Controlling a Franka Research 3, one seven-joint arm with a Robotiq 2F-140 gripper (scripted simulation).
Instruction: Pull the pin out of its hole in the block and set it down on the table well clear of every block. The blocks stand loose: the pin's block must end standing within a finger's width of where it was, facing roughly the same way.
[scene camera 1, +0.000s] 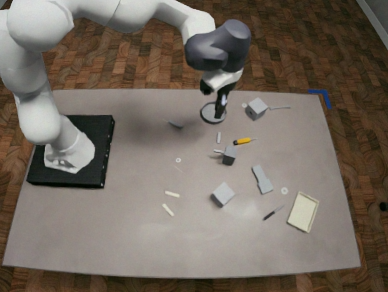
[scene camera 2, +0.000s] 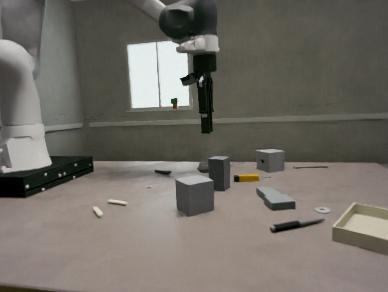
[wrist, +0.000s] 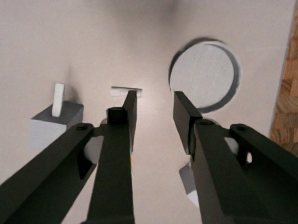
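Note:
Cream tray (scene camera 1: 304, 207). My gripper (scene camera 2: 207, 132), with a grey block (scene camera 2: 194, 195). My gripper (wrist: 155, 104), plus a round dish (wrist: 210, 74). Cream tray out of frame in the wrist view.

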